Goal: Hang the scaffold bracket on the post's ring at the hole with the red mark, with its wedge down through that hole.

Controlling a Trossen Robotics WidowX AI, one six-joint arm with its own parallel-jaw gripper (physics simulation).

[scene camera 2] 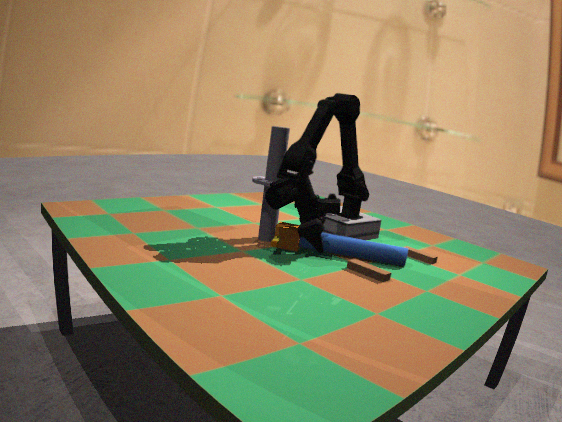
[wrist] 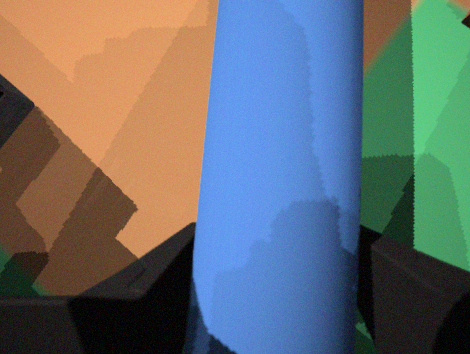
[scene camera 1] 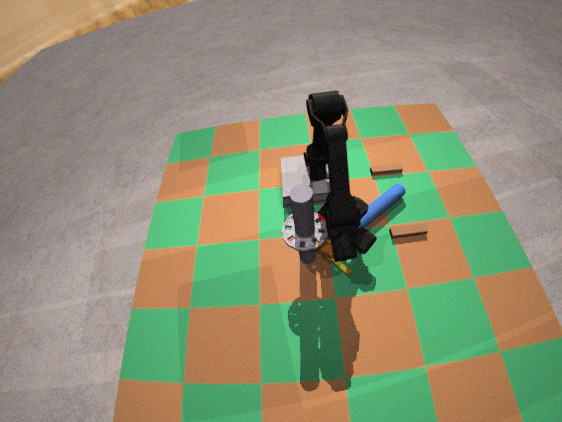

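Note:
The scaffold bracket has a blue tube (scene camera 1: 384, 205) (scene camera 2: 367, 248) (wrist: 280, 100), an orange head (scene camera 2: 287, 237) and a yellow wedge (scene camera 1: 342, 267) (scene camera 2: 274, 241). It lies low and nearly level on the table, with its head beside the foot of the grey post (scene camera 1: 302, 212) (scene camera 2: 276, 150). The pale ring (scene camera 1: 286, 234) (scene camera 2: 258, 180) sits partway up the post, above the head. Its red mark (scene camera 1: 321, 217) is on the arm's side. My gripper (scene camera 2: 316, 239) (wrist: 267, 230) is shut on the blue tube near the head, one finger each side. The arm hides the fingers in scene camera 1.
Two brown blocks (scene camera 1: 386, 170) (scene camera 1: 409, 233) (scene camera 2: 422, 256) (scene camera 2: 369, 270) lie near the tube's far end, one to each side. The arm's grey base (scene camera 1: 295, 175) (scene camera 2: 350, 225) stands behind the post. The table (scene camera 1: 230, 345) (scene camera 2: 250, 320) has a green and orange checked top.

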